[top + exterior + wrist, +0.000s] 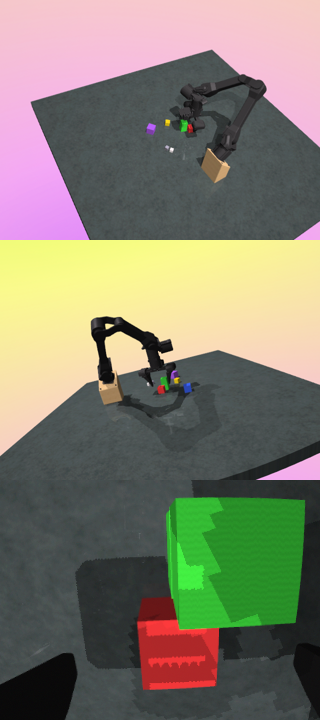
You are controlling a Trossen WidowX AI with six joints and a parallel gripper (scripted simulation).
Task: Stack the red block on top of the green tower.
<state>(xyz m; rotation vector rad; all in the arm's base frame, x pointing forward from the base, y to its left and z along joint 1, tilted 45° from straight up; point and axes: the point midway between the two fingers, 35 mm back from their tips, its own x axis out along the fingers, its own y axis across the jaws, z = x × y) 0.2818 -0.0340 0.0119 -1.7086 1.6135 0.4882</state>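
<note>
The red block is 20 mm below my gripper tip. Round my gripper tip: blue block 130 mm ahead, 60 mm to the right, 20 mm below; yellow block 100 mm to the left, 80 mm ahead, 30 mm below; small white block 160 mm to the left, 90 mm behind, 30 mm below.
</note>
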